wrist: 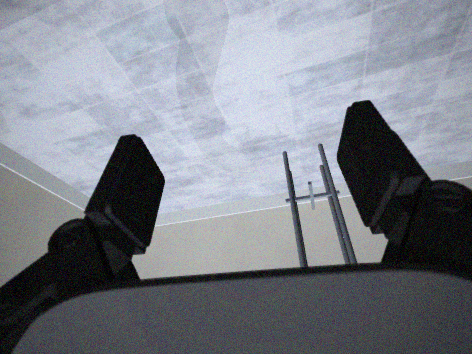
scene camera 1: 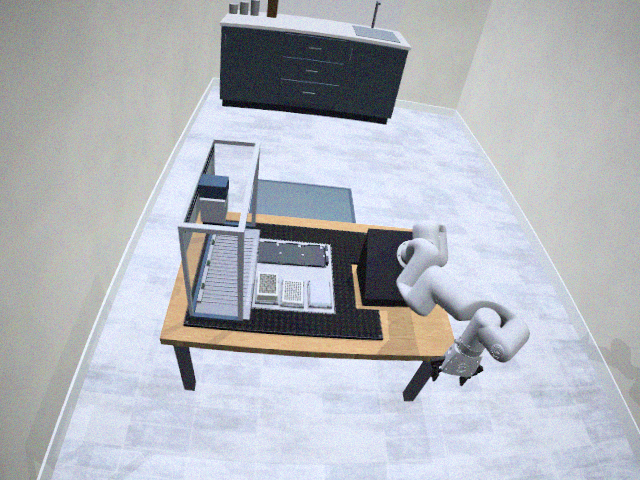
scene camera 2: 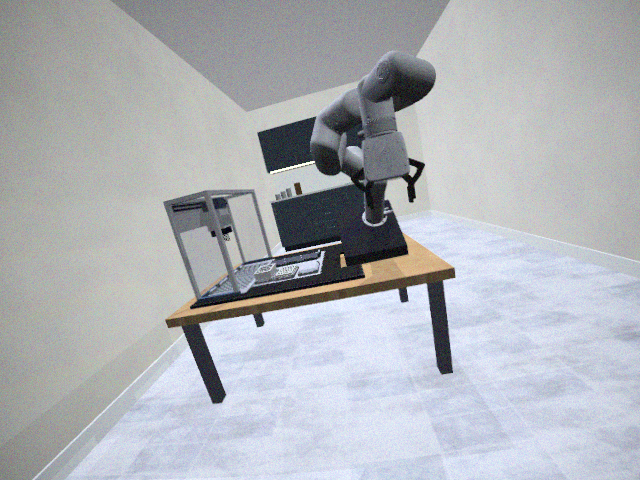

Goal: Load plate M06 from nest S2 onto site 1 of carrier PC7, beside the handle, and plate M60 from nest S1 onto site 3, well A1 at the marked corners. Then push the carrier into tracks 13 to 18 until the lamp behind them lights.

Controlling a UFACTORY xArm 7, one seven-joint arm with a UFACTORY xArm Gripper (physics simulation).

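Where they show: gripper, between the fingertips: (wrist: pixel 243 145) (scene camera 1: pixel 446 380) (scene camera 2: pixel 391 205); arm's base, origin of its link: (scene camera 2: pixel 374 217).
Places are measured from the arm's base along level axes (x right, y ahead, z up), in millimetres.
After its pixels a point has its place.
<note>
My gripper (scene camera 1: pixel 448 380) {x -667, y 114, z 122 mm} (scene camera 2: pixel 390 200) {x -667, y 114, z 122 mm} (wrist: pixel 243 145) {x -667, y 114, z 122 mm} is open and empty, out past the table's front right corner in scene camera 1 and far from the plates. The dark carrier (scene camera 1: pixel 292 254) {x 163, y 484, z -162 mm} lies lengthwise at the back of the white tray (scene camera 1: pixel 294 308) {x -144, y 502, z -171 mm}. In front of it three nests stand in a row: a tall plate with a dark well grid (scene camera 1: pixel 267 285) {x -60, y 611, z -122 mm} at the left, a pale plate with a dotted grid (scene camera 1: pixel 293 290) {x -63, y 501, z -151 mm} in the middle, and a plain pale item (scene camera 1: pixel 320 292) {x -80, y 388, z -146 mm} at the right. Labels and marked corners are too small to read. The ribbed track deck (scene camera 1: pixel 223 279) is left of the tray.
A grey open frame (scene camera 1: pixel 240 279) {x -214, y 724, z 86 mm} (scene camera 2: pixel 223 248) {x -214, y 719, z 52 mm} stands over the track deck, with a blue-topped head (scene camera 1: pixel 213 187) {x 56, y 827, z 281 mm} at its back. The black robot base (scene camera 1: pixel 385 268) {x -38, y 113, z -44 mm} (scene camera 2: pixel 374 240) {x -95, y 43, z -95 mm} stands on the table's right part. A dark mat (scene camera 1: pixel 351 322) {x -222, y 274, z -172 mm} lies under the tray. Grey rods (wrist: pixel 295 215) show in the wrist view.
</note>
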